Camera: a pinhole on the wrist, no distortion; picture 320 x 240 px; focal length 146.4 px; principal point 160.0 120.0 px. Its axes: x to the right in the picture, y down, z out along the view. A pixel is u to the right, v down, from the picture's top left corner.
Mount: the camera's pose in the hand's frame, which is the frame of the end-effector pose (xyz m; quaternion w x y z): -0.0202 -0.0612 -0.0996 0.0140 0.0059 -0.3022 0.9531
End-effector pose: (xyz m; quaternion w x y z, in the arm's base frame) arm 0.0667 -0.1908 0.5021 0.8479 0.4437 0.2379 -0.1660
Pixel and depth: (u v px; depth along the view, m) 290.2 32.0 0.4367
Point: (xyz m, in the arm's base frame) -0.2028 -0.5580 0.8669
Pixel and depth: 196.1 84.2 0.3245
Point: -0.0488 -0.4610 0.5382
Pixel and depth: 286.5 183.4 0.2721
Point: -0.2848 -0.3924 0.4656
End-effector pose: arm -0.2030 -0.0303 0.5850 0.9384 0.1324 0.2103 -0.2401
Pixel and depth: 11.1 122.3 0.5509
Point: 0.1368 -0.6997 0.5715
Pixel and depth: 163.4 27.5 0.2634
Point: -0.1882 -0.1615 0.7686
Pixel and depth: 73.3 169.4 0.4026
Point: -0.1906 -0.5145 0.5544
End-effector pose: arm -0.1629 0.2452 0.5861 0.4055 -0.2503 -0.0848 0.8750
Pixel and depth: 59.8 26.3 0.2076
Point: -0.2544 0.3978 0.6897
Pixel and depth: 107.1 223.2 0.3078
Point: 0.0572 0.5855 0.7230
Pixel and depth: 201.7 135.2 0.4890
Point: 0.0399 0.3905 1.0144
